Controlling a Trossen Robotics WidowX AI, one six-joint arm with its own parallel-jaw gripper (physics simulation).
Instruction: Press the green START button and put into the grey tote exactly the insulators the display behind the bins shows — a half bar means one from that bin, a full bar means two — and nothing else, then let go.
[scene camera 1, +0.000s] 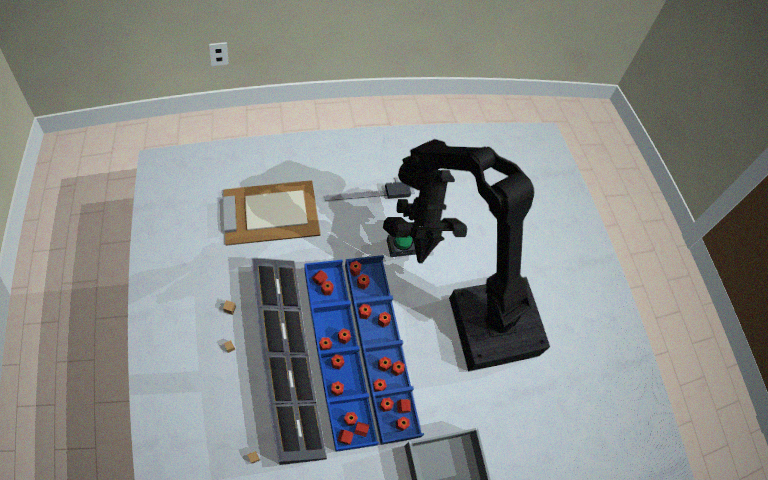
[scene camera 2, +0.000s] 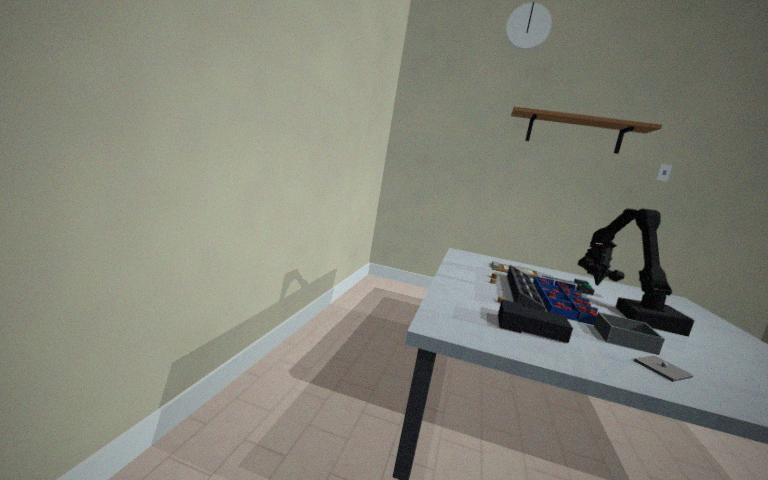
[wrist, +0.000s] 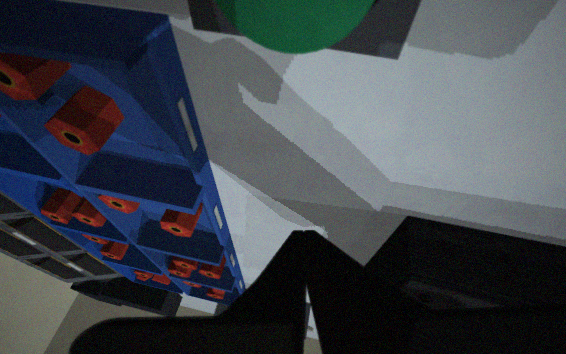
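Observation:
My gripper (scene camera 1: 420, 260) (scene camera 2: 599, 281) (wrist: 303, 241) is shut and empty, with its tips above the table beside the green START button (scene camera 1: 403, 243) (wrist: 300, 25). The button sits on a dark base near the far end of the bins. Two rows of blue bins (scene camera 1: 325, 325) (wrist: 165, 100) hold red insulators (scene camera 1: 363, 281) (wrist: 87, 120), some upright and some on their sides. The grey display unit (scene camera 1: 303, 455) stands behind the bins; its paired panels look dark, with white strips between them, and I cannot read any bar. The grey tote (scene camera 1: 480, 452) (scene camera 2: 631, 338) is partly cut off in scene camera 1; no insulator shows in its visible part.
A clipboard (scene camera 1: 235, 236) and a grey-headed tool (scene camera 1: 398, 189) lie beyond the bins. Small wooden blocks (scene camera 1: 228, 306) (scene camera 1: 228, 345) (scene camera 1: 252, 456) lie behind the display. A black box (scene camera 2: 535, 322) stands at the display's near end. A flat plate (scene camera 2: 662, 367) lies near the tote.

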